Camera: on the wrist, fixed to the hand. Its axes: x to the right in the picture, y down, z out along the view.
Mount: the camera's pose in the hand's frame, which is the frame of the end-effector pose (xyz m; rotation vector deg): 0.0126 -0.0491 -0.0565 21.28 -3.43 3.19
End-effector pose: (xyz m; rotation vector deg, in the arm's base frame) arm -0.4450 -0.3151 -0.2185 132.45 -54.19 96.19
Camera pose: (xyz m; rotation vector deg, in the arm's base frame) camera -0.4613 -0.2558 -0.1741 -130.77 38.65 -98.75
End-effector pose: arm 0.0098 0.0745 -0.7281 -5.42 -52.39 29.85
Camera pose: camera 0.0790 0.0454 -0.7392 13.39 -49.35 42.42
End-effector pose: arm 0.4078 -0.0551 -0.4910 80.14 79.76 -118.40
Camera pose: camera 0.4002 0.0193 -0.4780 84.47 55.37 -137.22
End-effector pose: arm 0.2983 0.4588 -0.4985 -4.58 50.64 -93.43
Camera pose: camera 0.2261 0.4754 -0.5152 8.73 29.92 -97.70
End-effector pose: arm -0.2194 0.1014 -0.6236 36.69 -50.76 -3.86
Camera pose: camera -0.1597 0.0854 -0.6676 55.16 -56.32 7.56
